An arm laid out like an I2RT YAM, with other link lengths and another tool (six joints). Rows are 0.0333 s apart.
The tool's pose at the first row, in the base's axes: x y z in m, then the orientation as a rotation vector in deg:
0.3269, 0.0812, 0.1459, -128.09, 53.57, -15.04
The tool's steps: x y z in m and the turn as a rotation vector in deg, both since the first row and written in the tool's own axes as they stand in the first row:
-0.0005, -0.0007, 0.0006, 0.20, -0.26, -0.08
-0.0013, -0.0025, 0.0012, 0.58, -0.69, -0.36
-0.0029, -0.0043, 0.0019, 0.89, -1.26, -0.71
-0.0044, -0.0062, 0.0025, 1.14, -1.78, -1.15
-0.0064, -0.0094, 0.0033, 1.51, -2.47, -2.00
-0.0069, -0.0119, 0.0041, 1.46, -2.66, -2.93
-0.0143, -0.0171, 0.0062, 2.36, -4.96, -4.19
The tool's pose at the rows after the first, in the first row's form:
0.3272, 0.0822, 0.1460, -127.93, 53.28, -14.86
0.3278, 0.0840, 0.1468, -127.70, 52.62, -14.66
0.3280, 0.0864, 0.1476, -127.56, 51.84, -14.30
0.3282, 0.0887, 0.1485, -127.52, 51.00, -14.01
0.3289, 0.0921, 0.1502, -127.56, 49.60, -13.76
0.3302, 0.0941, 0.1513, -128.05, 48.49, -13.94
0.3286, 0.1029, 0.1538, -127.63, 45.63, -12.28

